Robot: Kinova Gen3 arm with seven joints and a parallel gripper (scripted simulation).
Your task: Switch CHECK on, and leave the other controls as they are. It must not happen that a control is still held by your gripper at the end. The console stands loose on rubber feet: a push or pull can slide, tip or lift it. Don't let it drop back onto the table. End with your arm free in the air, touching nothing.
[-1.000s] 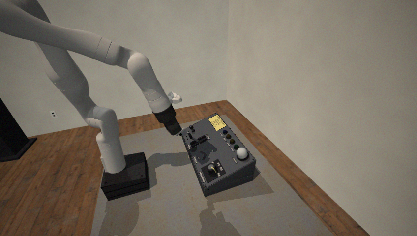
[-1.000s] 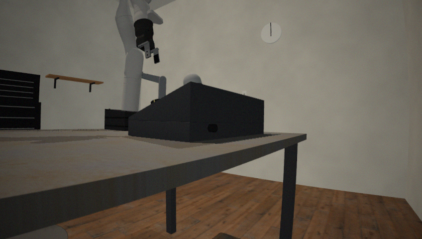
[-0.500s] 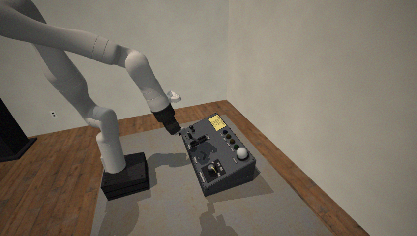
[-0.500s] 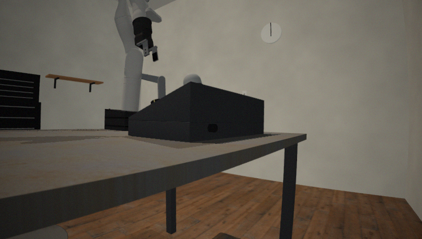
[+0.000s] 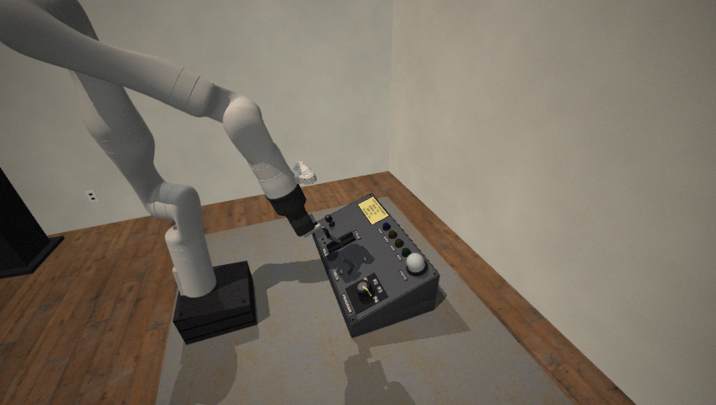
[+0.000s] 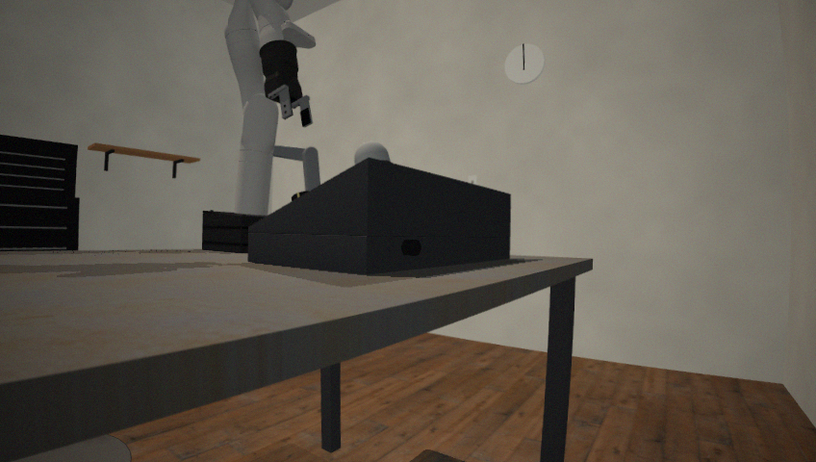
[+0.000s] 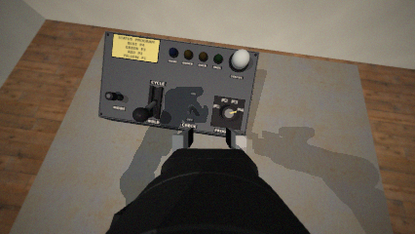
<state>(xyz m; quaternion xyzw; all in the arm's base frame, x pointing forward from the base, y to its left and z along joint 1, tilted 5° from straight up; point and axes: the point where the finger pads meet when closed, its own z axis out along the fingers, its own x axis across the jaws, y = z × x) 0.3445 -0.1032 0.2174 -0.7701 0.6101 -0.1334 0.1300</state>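
Right now the check toggle is 19 cm below my hand, 9 cm ahead of it and 8 cm to the left of it. Round my hand: program dial (19 cm below, 11 cm ahead, 5 cm to the right); dark console (21 cm below, 13 cm to the left, 12 cm ahead); black-knobbed cycle lever (19 cm to the left, 17 cm below, 6 cm ahead).
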